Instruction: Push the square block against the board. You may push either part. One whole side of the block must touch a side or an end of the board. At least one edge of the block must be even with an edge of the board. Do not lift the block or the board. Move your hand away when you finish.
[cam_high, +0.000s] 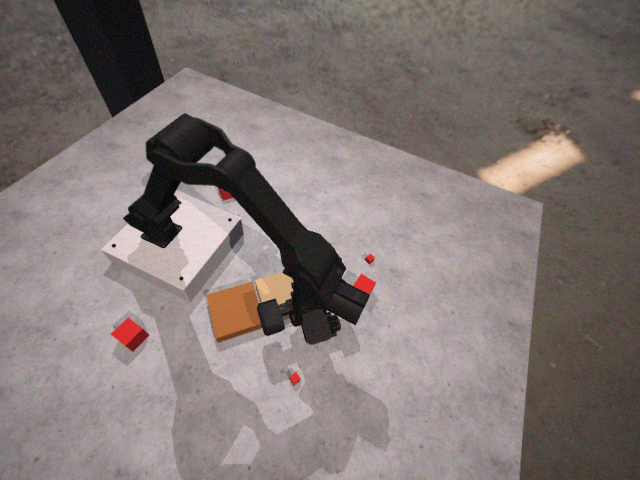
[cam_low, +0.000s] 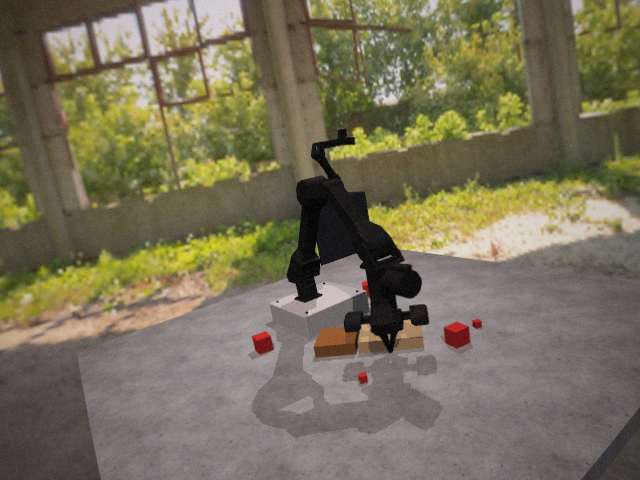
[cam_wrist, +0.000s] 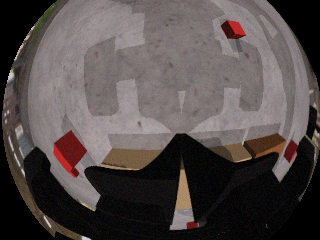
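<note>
Right now the tan board is 5 cm to the left of my gripper tip, 5 cm behind it and 1 cm above it. Also, from my gripper tip: orange-brown square block (14 cm behind, 5 cm to the right, 1 cm above).
</note>
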